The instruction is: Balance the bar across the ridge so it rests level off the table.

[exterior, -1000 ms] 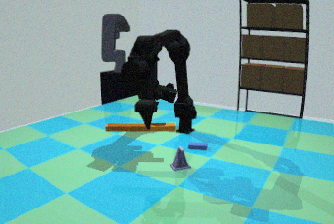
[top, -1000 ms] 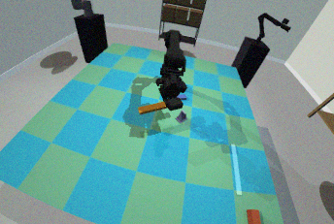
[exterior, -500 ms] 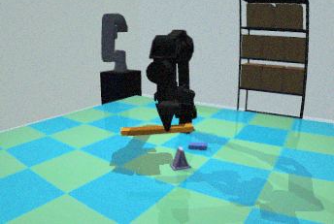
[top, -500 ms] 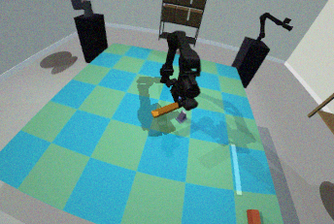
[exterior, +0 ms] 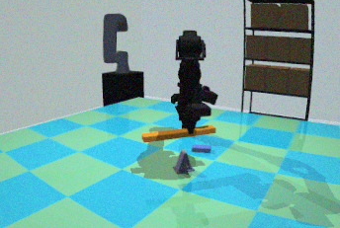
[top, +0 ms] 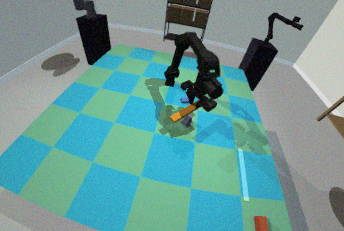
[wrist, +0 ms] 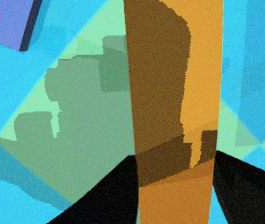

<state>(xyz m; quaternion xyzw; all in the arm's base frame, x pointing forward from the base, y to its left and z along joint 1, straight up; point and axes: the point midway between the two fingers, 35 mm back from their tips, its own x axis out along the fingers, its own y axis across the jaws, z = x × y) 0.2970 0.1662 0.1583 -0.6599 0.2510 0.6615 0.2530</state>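
Right now my gripper tip is 10 mm short of the purple ridge, 10 mm to the left of it and 90 mm above it. Round my gripper tip: red block: 440 mm ahead, 330 mm to the left, 110 mm below; then orange bar: 20 mm ahead, 20 mm to the right; then small blue block: 150 mm behind, 30 mm to the right, 120 mm below.
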